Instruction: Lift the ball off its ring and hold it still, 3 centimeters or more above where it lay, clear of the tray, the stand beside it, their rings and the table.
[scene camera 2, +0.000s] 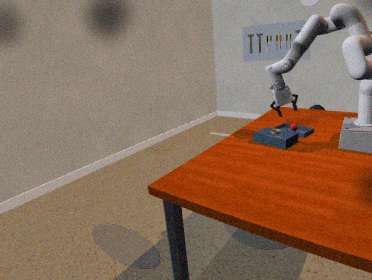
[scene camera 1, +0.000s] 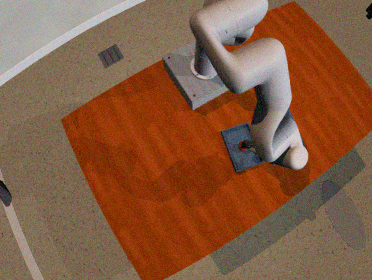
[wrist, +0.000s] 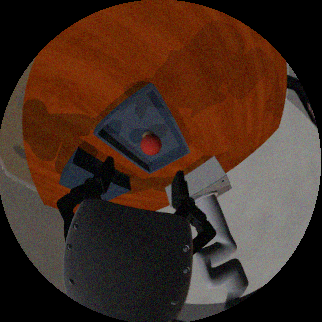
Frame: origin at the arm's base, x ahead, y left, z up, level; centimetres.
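Seen in the pictures: gripper, fingertip midpoint: (scene camera 2: 288, 113) (scene camera 1: 252, 149) (wrist: 143, 170); arm's base at its link origin: (scene camera 2: 368, 123) (scene camera 1: 204, 67) (wrist: 204, 197).
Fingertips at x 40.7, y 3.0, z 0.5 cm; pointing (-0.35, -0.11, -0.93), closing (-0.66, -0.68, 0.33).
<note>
Offsets run from my fingertips to a thing's top centre. "spot": to the spot under its first point. Level surfaces: height alone.
The red ball @(dx -3.3, dy -0.6, dz -5.5 cm) (scene camera 1: 243, 146) (scene camera 2: 293, 127) (wrist: 150, 144) rests in the blue-grey tray @(dx -3.3, dy -0.6, dz -7.9 cm) (scene camera 1: 234, 139) (scene camera 2: 306, 132) (wrist: 173, 125). A sliver of its ring shows at the ball's edge in the wrist view. The blue-grey stand (scene camera 2: 274, 139) (wrist: 74, 173) is beside the tray, with a small tan ring @(spot: dx -1.4, dy +18.6, dz -5.5 cm) (scene camera 2: 275, 131) on top in scene camera 2. My gripper (scene camera 2: 287, 112) (wrist: 143, 170) is open and empty, above the tray and stand, its fingers apart from the ball. In scene camera 1 the arm hides most of the stand and gripper, and a dark finger part overlaps the ball's edge.
The arm's grey base block (scene camera 1: 177, 75) (scene camera 2: 352, 137) (wrist: 200, 177) stands on the orange table @(dz -10.7 cm) (scene camera 1: 135, 165) (scene camera 2: 250, 185) (wrist: 90, 65). The table's edge runs beyond the stand. The arm reaches over the table from the base.
</note>
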